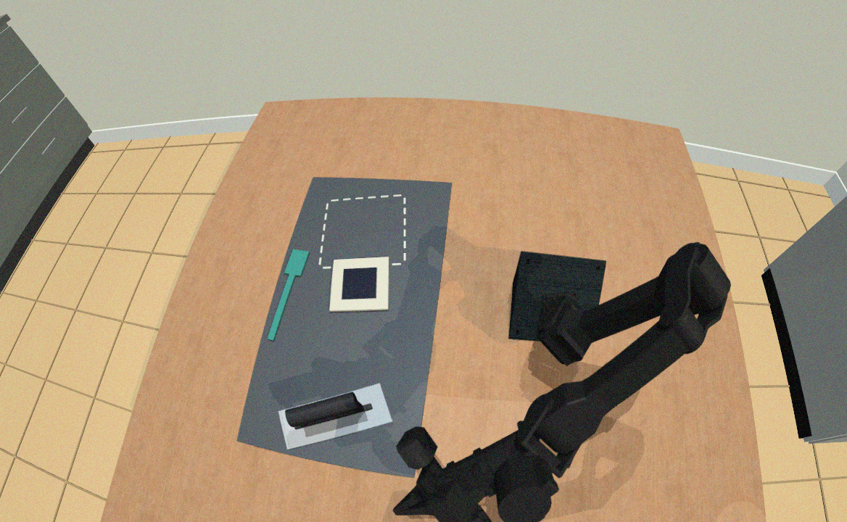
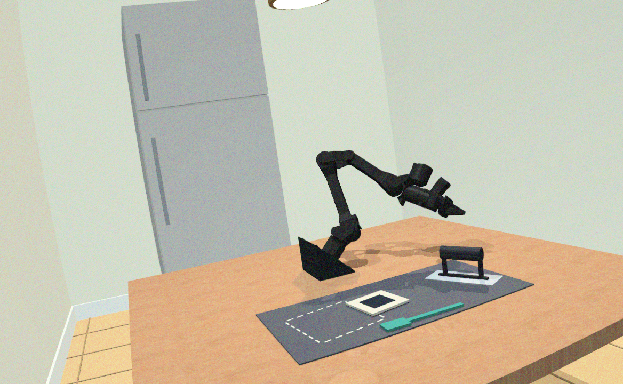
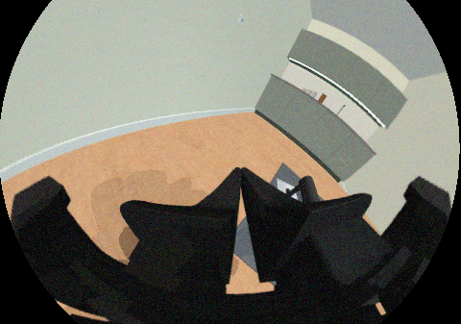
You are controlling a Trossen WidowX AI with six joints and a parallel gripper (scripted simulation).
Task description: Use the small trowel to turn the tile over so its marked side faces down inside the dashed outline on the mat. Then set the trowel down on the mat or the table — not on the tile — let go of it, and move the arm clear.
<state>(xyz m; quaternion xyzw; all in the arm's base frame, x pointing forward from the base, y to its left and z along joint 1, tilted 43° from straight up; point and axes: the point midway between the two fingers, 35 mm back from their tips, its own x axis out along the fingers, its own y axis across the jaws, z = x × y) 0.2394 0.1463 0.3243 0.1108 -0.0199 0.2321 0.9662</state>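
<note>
The trowel lies 150 mm ahead of my gripper tip, 150 mm to the right of it and 100 mm below it. Round my gripper tip: teal flat tool 240 mm ahead, 430 mm to the right, 140 mm below; then cream tile 90 mm ahead, 430 mm to the right, 130 mm below; then grey mat 110 mm ahead, 390 mm to the right, 160 mm below.
</note>
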